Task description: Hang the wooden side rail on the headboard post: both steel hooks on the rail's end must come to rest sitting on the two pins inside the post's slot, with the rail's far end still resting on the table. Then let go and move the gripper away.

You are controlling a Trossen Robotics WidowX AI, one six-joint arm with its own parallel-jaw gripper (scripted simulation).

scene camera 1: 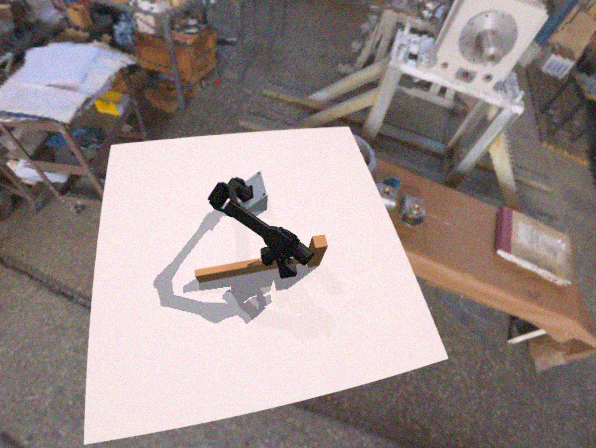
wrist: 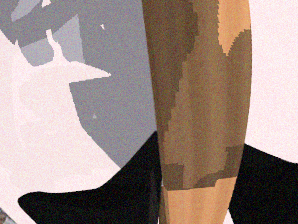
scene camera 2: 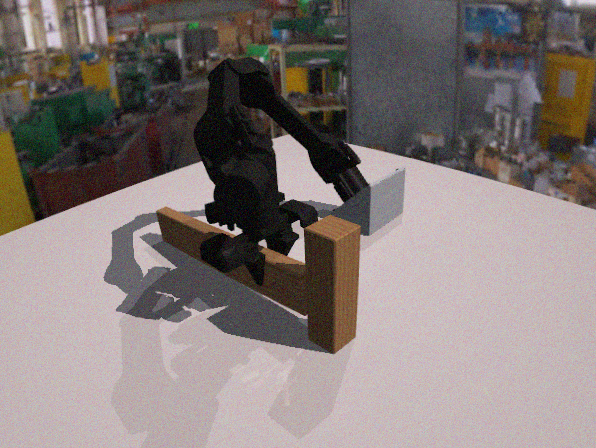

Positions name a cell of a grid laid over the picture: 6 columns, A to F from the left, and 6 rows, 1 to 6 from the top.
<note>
In view: my gripper (scene camera 2: C4) and a wooden side rail (scene camera 2: C4).
The wooden side rail shows as well in scene camera 1 (scene camera 1: C4) and in the wrist view (wrist: E2). My gripper shows as well in the wrist view (wrist: D4).
</note>
